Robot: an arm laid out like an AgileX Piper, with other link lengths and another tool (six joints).
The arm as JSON. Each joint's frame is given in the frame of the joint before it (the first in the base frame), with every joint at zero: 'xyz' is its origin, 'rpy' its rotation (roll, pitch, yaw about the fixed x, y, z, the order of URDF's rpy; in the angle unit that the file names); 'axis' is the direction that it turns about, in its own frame. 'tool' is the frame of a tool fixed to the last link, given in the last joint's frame.
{
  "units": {
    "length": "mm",
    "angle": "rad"
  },
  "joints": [
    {
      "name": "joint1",
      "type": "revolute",
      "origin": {
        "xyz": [
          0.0,
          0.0,
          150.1
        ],
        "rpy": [
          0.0,
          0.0,
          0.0
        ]
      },
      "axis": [
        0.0,
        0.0,
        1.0
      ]
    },
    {
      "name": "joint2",
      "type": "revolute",
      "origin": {
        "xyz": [
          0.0,
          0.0,
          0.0
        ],
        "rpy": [
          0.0,
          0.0,
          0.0
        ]
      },
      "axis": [
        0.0,
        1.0,
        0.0
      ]
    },
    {
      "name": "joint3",
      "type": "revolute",
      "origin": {
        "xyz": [
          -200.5,
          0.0,
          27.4
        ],
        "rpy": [
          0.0,
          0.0,
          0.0
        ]
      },
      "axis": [
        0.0,
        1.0,
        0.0
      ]
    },
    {
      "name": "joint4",
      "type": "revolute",
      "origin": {
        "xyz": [
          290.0,
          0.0,
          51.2
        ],
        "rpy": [
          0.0,
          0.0,
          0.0
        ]
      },
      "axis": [
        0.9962,
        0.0,
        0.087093
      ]
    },
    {
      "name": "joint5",
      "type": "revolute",
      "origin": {
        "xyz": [
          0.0,
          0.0,
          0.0
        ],
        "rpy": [
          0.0,
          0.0,
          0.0
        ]
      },
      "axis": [
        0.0,
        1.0,
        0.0
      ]
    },
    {
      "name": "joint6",
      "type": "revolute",
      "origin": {
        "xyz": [
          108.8,
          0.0,
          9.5
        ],
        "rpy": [
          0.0,
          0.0,
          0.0
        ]
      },
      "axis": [
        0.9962,
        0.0,
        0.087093
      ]
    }
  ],
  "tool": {
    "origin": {
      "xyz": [
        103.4,
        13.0,
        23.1
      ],
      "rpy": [
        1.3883,
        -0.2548,
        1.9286
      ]
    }
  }
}
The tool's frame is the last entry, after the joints.
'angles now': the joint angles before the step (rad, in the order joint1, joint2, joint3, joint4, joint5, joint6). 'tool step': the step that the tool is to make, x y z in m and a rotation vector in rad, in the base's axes. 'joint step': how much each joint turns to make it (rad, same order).
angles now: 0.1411 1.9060 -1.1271 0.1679 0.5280 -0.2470
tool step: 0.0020 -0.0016 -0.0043 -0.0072 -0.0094 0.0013
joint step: -0.0010 0.0144 -0.0002 -0.0079 -0.0228 -0.0001
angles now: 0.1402 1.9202 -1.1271 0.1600 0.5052 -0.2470
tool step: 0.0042 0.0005 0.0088 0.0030 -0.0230 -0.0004
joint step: 0.0000 -0.0202 0.0001 0.0002 -0.0031 -0.0001
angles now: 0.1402 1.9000 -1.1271 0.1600 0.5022 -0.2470
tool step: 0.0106 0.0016 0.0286 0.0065 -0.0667 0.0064
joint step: 0.0001 -0.0663 -0.0001 -0.0001 -0.0001 -0.0070
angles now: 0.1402 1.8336 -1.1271 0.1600 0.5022 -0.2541
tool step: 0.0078 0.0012 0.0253 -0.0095 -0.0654 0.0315
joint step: 0.0001 -0.0573 0.0002 -0.0026 -0.0038 -0.0346
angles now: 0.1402 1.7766 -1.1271 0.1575 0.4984 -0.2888
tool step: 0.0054 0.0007 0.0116 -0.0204 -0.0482 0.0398
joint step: 0.0000 -0.0215 -0.0002 -0.0001 -0.0198 -0.0495
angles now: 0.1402 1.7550 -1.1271 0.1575 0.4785 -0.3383
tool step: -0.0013 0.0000 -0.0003 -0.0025 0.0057 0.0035
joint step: 0.0002 -0.0016 0.0002 -0.0016 0.0076 -0.0018
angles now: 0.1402 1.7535 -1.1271 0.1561 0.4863 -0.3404
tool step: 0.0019 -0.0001 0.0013 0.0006 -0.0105 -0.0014
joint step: -0.0001 -0.0001 0.0000 0.0001 -0.0104 -0.0002
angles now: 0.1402 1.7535 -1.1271 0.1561 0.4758 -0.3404
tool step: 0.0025 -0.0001 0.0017 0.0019 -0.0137 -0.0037
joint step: 0.0000 -0.0002 0.0003 -0.0001 -0.0142 0.0023
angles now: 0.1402 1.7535 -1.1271 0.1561 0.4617 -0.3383
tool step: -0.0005 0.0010 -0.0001 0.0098 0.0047 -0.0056
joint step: -0.0001 0.0002 -0.0002 0.0118 0.0033 -0.0001
